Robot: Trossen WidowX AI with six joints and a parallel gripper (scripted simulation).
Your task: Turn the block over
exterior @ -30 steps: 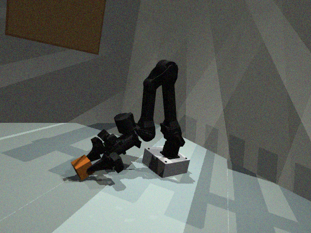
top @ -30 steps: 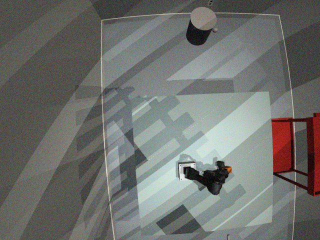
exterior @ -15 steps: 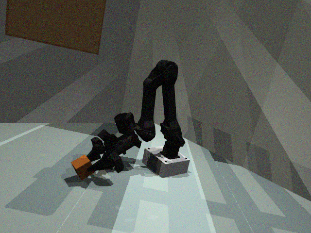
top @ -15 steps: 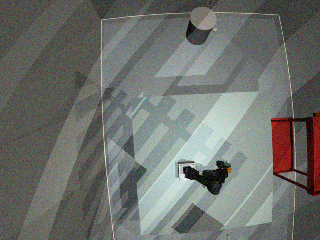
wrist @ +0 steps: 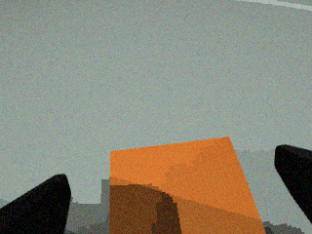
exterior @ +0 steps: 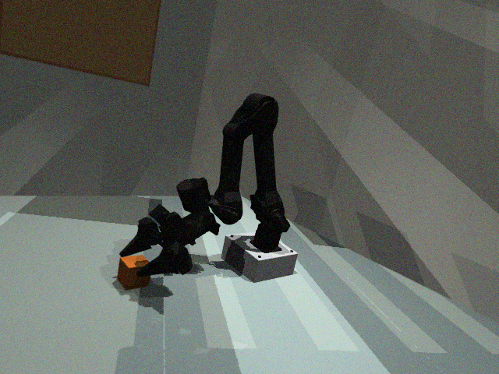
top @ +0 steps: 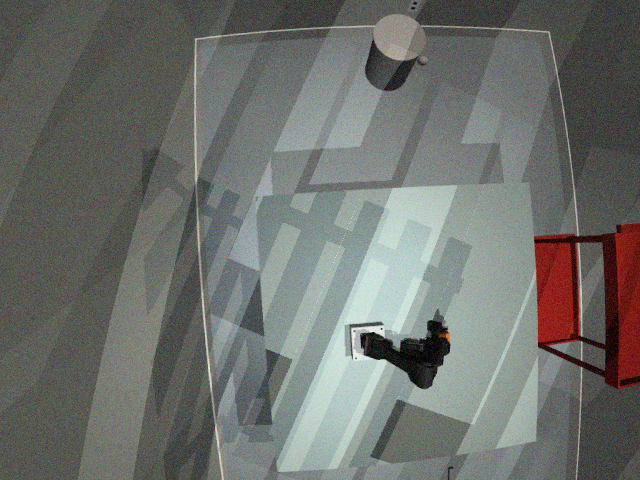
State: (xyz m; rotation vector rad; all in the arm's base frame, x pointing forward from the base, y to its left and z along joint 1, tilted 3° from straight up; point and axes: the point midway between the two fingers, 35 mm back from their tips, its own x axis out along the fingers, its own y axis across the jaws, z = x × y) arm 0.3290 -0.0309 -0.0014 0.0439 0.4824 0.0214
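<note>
Right now the orange block is 3 cm behind my gripper tip and 2 cm below it.
</note>
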